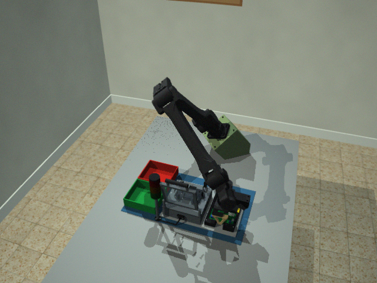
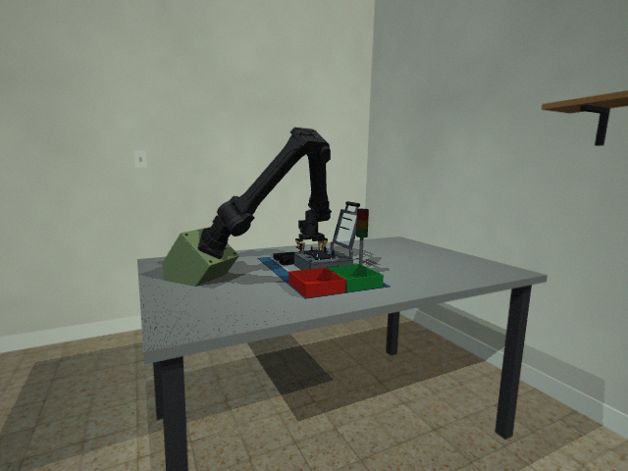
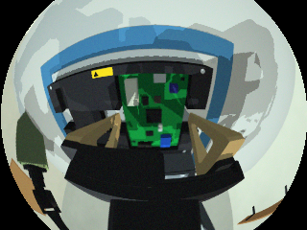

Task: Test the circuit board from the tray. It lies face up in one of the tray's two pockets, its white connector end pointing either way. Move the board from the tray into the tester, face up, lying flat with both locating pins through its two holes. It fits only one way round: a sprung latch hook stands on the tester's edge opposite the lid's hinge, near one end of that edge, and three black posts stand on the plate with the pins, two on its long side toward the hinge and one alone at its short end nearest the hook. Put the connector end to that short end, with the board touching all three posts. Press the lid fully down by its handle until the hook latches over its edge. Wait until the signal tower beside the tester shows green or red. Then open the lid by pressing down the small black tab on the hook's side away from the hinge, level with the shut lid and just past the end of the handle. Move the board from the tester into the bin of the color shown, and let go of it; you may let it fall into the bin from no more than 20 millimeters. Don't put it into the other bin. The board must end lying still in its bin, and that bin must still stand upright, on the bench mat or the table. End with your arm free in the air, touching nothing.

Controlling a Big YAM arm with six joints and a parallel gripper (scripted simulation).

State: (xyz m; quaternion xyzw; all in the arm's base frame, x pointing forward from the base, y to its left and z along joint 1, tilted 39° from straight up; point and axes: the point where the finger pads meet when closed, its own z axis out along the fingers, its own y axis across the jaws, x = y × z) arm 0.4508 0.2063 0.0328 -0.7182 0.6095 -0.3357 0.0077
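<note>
Right now the green circuit board is 10 mm below my hand. The rest, counted from my hand: tester plate: 30 mm behind, 170 mm to the right, 50 mm above; then latch hook: 100 mm behind, 120 mm to the right, 60 mm above; then clear lid: 90 mm ahead, 170 mm to the right, 160 mm above.
</note>
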